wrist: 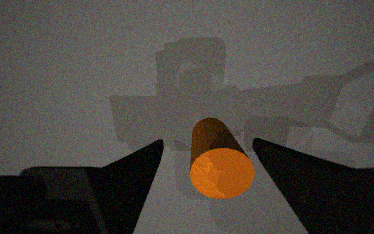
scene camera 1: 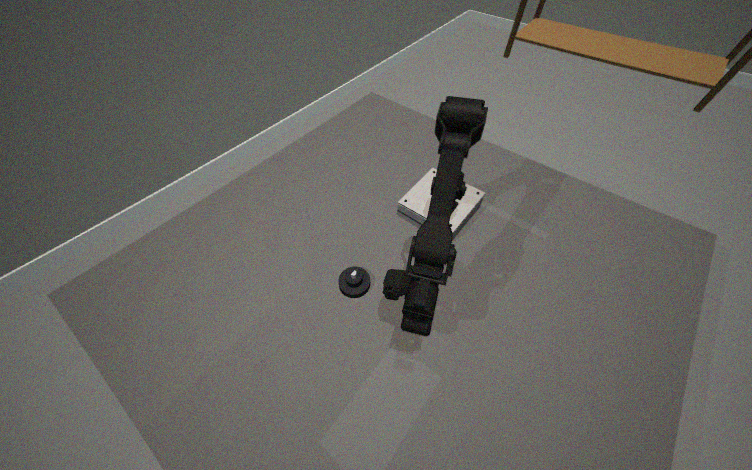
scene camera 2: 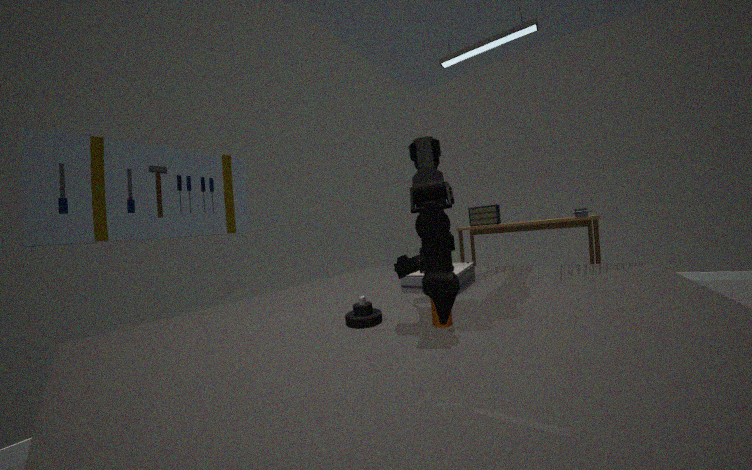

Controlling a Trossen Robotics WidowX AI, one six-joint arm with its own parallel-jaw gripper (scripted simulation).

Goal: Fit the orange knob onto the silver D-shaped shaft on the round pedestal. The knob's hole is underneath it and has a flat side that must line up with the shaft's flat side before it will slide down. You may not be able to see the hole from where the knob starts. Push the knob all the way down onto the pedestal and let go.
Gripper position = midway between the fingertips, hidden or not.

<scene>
My gripper (scene camera 2: 442, 316) is open, holding nothing. I also see an orange knob (wrist: 219, 168) and a round black pedestal (scene camera 1: 354, 282).
My gripper also shows in the wrist view (wrist: 206, 143) and in scene camera 1 (scene camera 1: 418, 308). The round black pedestal shows as well in scene camera 2 (scene camera 2: 363, 315).
</scene>
